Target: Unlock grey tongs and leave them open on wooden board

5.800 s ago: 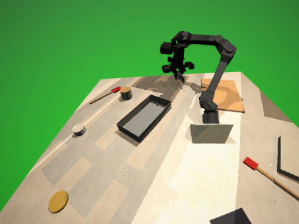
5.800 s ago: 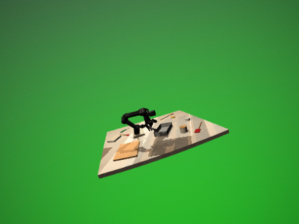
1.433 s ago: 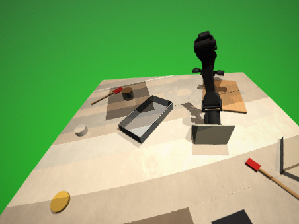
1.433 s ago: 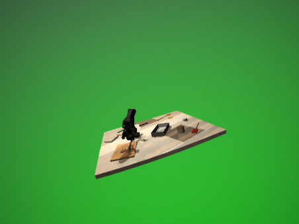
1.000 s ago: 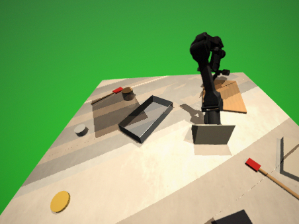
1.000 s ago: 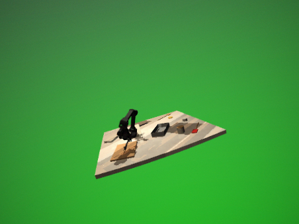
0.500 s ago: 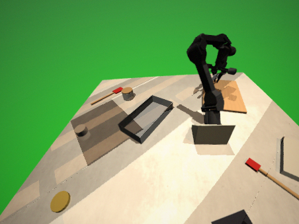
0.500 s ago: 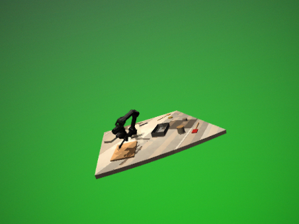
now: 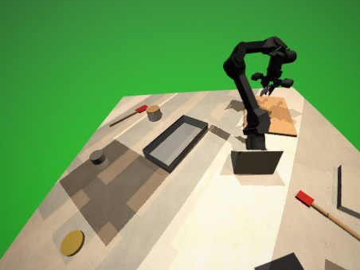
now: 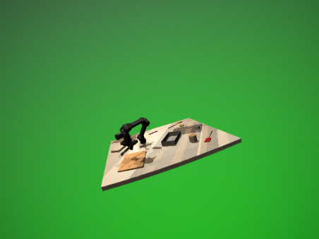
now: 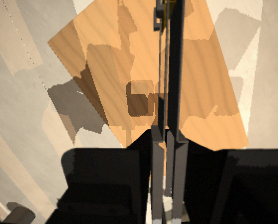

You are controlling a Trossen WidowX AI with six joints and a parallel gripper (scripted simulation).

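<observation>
Now: gripper tip 2 cm past the wooden board and 11 cm above it. From my gripper tip the other things lie so: white puck 79 cm ahead, 44 cm to the left, 10 cm below; roasting tin 43 cm ahead, 29 cm to the left, 9 cm below; red-headed spatula 79 cm ahead, 6 cm to the left, 11 cm below.
</observation>
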